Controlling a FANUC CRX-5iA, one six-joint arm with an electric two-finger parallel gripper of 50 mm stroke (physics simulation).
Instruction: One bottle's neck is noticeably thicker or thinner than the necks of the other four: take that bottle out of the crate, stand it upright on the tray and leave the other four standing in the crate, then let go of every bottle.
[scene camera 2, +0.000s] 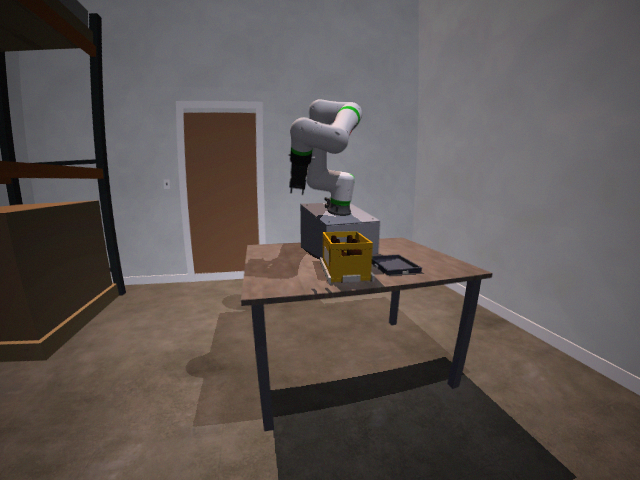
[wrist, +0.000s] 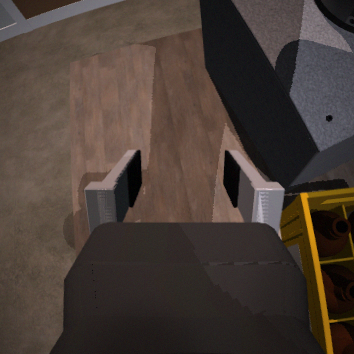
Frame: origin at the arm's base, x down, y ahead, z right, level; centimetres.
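Seen in the pictures: gripper, fingertip midpoint: (scene camera 2: 296, 192) (wrist: 182, 166); arm's base, origin of the base link: (scene camera 2: 339, 211).
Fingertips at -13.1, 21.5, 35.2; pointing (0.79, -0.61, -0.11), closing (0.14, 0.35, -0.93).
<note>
Pixels of each thing's middle, then the offset from my fingertips to it, as dx, dy, dz. "*": a spot on its surface instead. Level surfaces: height alone.
- yellow crate, body centre: (scene camera 2: 345, 254) +29.3, +17.2, -18.7
- dark tray, surface spot: (scene camera 2: 395, 264) * +37.6, +19.9, -48.6
- wooden table, its level: dx +38.1
My gripper (scene camera 2: 296, 192) (wrist: 182, 166) is open and empty, pointing down high above the table, to the left of the crate in the scene view. The yellow crate (scene camera 2: 350, 266) (wrist: 315, 260) stands on the table. Brown bottles stand in its compartments; in the wrist view parts of several show at the right edge, among them one bottle (wrist: 332, 231) near the crate's corner and another bottle (wrist: 340, 289) beside it. Which neck differs in thickness I cannot tell. The dark tray (scene camera 2: 395, 264) lies to the right of the crate in the scene view, with no bottle on it.
The wooden table (scene camera 2: 429, 256) (wrist: 112, 100) carries the crate and tray. The grey robot pedestal (scene camera 2: 313, 229) (wrist: 245, 95) stands behind the crate and at the upper right in the wrist view. A storage rack (scene camera 2: 98, 103) stands at the far left, and a brown door (scene camera 2: 221, 191) is in the back wall.
</note>
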